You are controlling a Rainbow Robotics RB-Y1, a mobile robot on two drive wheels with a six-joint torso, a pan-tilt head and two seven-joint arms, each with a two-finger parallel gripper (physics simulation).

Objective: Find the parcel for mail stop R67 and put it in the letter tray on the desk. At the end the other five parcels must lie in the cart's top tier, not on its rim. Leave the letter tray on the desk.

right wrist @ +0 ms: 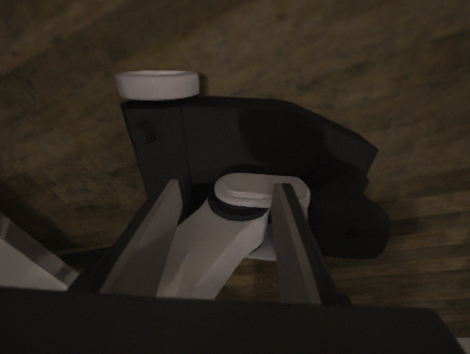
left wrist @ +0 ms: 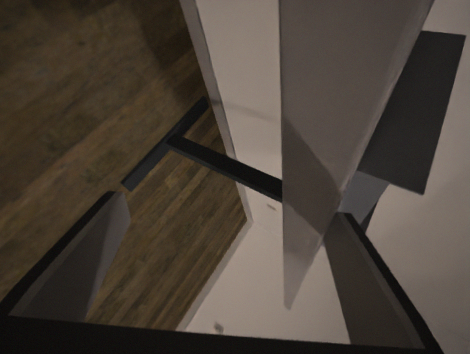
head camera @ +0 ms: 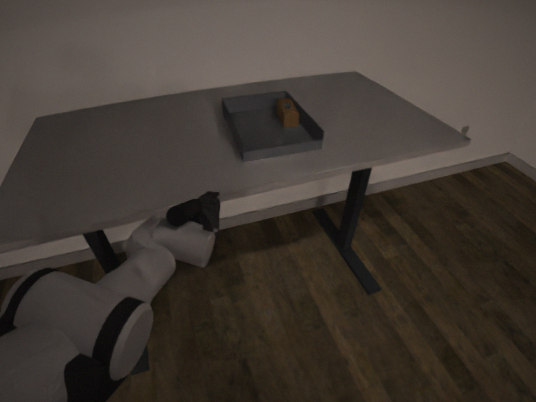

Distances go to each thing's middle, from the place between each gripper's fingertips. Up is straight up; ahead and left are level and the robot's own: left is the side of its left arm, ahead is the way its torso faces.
I see the grey letter tray (head camera: pixel 253 121) 1000 mm ahead of my right hand, 270 mm to the left of it and 450 mm above it.
The grey letter tray lies 38 cm ahead of my left hand, 14 cm to the right of it and 8 cm above it.
